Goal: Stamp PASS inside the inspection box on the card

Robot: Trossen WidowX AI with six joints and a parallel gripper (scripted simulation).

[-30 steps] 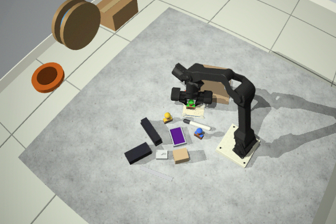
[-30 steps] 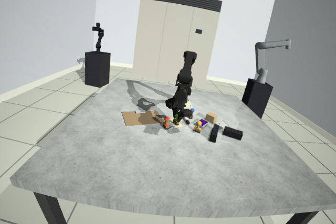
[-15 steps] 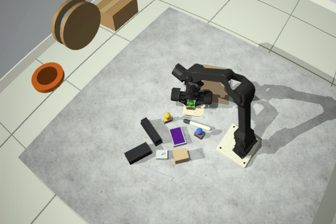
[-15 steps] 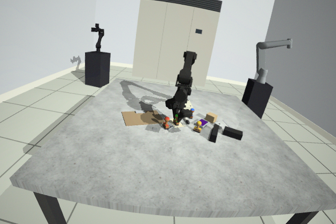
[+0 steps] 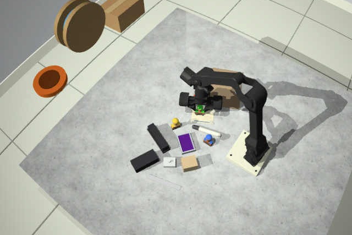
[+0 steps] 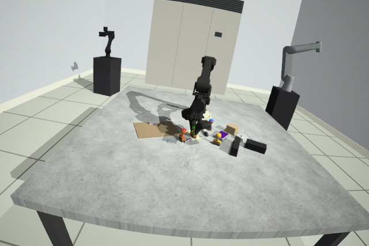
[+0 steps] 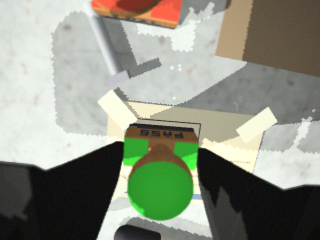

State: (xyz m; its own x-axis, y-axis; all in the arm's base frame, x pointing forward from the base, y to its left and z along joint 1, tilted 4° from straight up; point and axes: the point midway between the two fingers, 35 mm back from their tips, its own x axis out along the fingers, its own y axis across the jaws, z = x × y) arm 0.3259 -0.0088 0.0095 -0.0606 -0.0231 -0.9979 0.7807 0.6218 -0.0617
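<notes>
Now: gripper tip right at the green pass stamp. The rest, counted from my gripper tip: white marker (70 mm behind, 60 mm to the left, 10 mm below); then cream card (20 mm below, 20 mm behind); then red-knobbed stamp (60 mm ahead, 50 mm to the right).
</notes>
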